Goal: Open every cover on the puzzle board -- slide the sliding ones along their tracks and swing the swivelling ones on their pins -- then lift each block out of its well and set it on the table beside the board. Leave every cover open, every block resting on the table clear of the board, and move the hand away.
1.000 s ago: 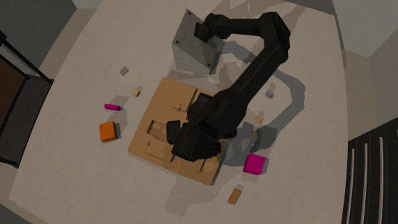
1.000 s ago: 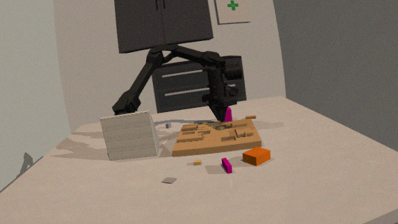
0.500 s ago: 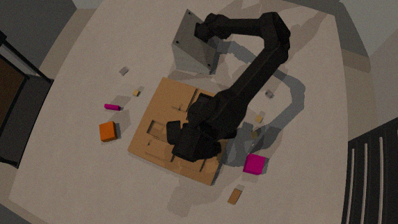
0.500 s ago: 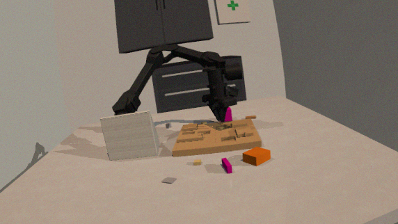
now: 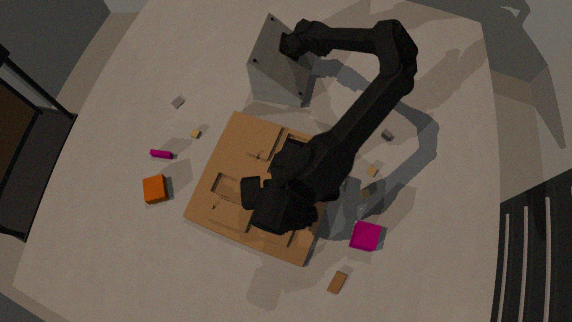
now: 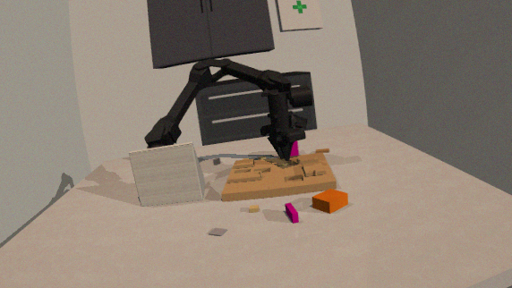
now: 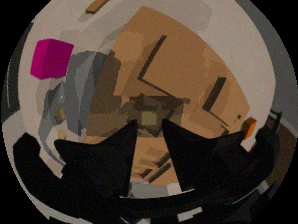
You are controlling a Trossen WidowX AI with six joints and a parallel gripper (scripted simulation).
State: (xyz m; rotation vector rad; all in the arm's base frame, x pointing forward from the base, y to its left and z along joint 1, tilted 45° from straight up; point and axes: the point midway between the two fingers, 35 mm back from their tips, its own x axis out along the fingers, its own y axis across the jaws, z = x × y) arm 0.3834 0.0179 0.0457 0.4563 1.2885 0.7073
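Right now my gripper tip is 30 mm past the tan puzzle board, 40 mm to the left of it and 10 mm above it. Also, from my gripper tip: grey block: 200 mm behind, 220 mm to the left, 20 mm below; magenta cube: 70 mm ahead, 170 mm to the left, 10 mm below; brown tile: 170 mm ahead, 120 mm to the left, 30 mm below.
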